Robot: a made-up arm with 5 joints.
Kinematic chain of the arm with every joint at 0, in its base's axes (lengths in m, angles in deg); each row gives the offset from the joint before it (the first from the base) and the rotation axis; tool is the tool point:
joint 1: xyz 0 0 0.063 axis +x
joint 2: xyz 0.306 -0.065 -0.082 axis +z
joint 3: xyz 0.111 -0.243 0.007 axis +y
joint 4: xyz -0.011 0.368 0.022 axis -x
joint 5: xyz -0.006 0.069 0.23 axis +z
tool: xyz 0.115 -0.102 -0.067
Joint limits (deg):
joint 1: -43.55..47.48
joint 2: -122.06..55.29
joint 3: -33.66..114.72
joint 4: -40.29..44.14
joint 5: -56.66..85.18
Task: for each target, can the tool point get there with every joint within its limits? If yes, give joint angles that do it. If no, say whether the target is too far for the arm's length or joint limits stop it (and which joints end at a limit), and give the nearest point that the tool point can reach.
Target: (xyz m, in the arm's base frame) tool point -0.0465 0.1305 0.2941
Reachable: no: joint limits stop it (at a limit: joint 2, joint 3, joint 5) | nearest point 0.0938 0.1245 0.2834 | short by 0.141 m
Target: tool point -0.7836 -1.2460 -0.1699
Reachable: no: too far | nearest point 0.2296 -0.4747 -0.0257 | short by 1.282 m
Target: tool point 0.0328 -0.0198 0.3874
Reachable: no: joint limits stop it (at a limit: joint 1, joint 2, joint 5) | nearest point 0.1141 0.0228 0.2866 | short by 0.136 m
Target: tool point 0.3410 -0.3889 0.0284
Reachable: yes | joints 9.55 -101.18 26.97 -18.93 25.55
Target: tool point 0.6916 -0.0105 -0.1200
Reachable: yes | joints 20.40 -34.72 77.84 -1.02 49.57
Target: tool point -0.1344 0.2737 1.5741
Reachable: no: too far | nearest point 0.2077 0.1422 0.3491 | short by 1.279 m
